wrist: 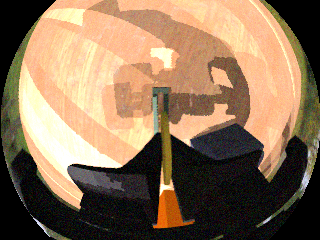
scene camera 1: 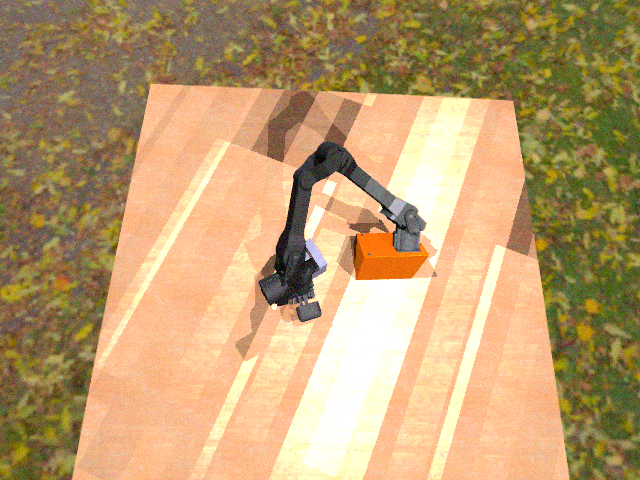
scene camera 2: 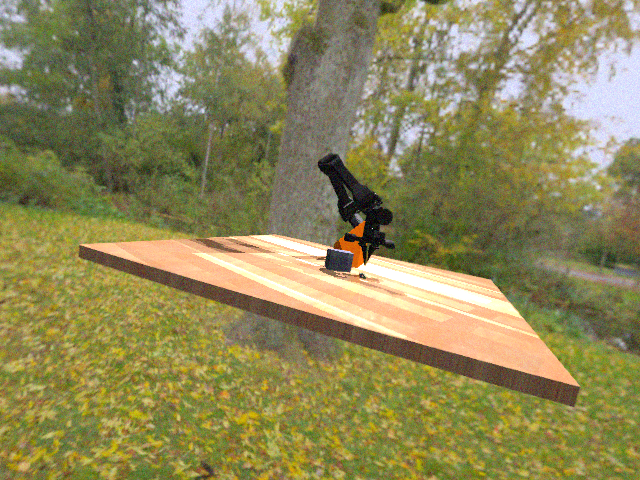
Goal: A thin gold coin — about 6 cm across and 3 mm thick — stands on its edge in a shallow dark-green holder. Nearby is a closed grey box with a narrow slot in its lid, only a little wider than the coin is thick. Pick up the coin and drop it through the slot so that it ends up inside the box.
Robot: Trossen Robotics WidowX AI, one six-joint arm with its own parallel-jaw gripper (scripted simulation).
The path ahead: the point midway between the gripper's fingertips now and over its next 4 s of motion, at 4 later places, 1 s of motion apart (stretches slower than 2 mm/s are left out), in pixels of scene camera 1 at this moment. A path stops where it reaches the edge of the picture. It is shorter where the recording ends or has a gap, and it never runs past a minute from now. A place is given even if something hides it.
The gripper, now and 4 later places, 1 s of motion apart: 301,294; 301,288; 301,285; 305,266; 309,253
